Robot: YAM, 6 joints.
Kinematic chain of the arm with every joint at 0, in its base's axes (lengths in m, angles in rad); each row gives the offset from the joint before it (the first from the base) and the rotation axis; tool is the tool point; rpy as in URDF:
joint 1: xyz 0 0 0.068 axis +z
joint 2: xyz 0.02 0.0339 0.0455 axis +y
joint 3: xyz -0.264 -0.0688 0 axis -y
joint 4: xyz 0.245 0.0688 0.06 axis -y
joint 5: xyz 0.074 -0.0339 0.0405 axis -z
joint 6: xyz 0.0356 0 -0.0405 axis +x
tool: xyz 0 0 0 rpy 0 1.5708 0
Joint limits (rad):
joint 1: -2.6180..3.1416
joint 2: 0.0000..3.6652
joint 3: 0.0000..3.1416
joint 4: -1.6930..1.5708
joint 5: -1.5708..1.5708
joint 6: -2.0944..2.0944
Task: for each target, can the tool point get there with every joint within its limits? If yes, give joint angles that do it. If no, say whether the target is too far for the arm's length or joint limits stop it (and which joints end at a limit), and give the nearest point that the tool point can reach.
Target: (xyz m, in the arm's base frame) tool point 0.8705 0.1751 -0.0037
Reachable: no: too far | nearest point 0.6276 0.1262 0.0298 | short by 0.250 m
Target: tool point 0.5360 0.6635 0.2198
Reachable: no: too far | nearest point 0.4027 0.4985 0.1927 | short by 0.214 m
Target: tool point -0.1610 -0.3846 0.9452
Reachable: no: too far | nearest point -0.1118 -0.2671 0.6783 | short by 0.296 m
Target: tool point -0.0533 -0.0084 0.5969
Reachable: yes | joints -0.0797 0.7449 1.4297 1.1709 0.3624 1.1635
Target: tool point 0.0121 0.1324 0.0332
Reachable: yes | joints 1.2606 2.2084 0.5453 -1.0086 -0.9462 -0.4136
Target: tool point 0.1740 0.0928 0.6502
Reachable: yes | joints 0.4952 1.4165 2.2353 -0.2835 0.0279 0.7155
